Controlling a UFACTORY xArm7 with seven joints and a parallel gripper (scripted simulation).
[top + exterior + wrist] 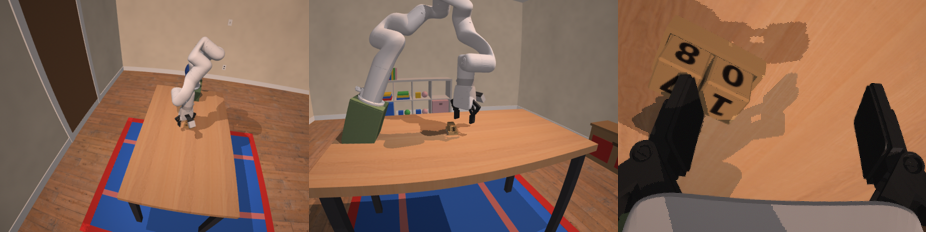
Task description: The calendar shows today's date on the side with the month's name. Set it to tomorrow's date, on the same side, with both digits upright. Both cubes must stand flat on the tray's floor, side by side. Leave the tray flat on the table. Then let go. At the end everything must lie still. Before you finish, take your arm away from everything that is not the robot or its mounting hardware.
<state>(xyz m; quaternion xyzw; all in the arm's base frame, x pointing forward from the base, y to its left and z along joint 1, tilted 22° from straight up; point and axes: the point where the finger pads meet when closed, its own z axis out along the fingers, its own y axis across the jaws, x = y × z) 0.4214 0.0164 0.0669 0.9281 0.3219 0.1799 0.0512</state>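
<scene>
Now: hand 50 mm past the wooden digit cube, 10 mm to the right of it and 50 mm above it. Round my hand: low tray (50 mm behind, 30 mm to the left, 70 mm below); wooden cube (50 mm behind, 50 mm to the left, 50 mm below).
</scene>
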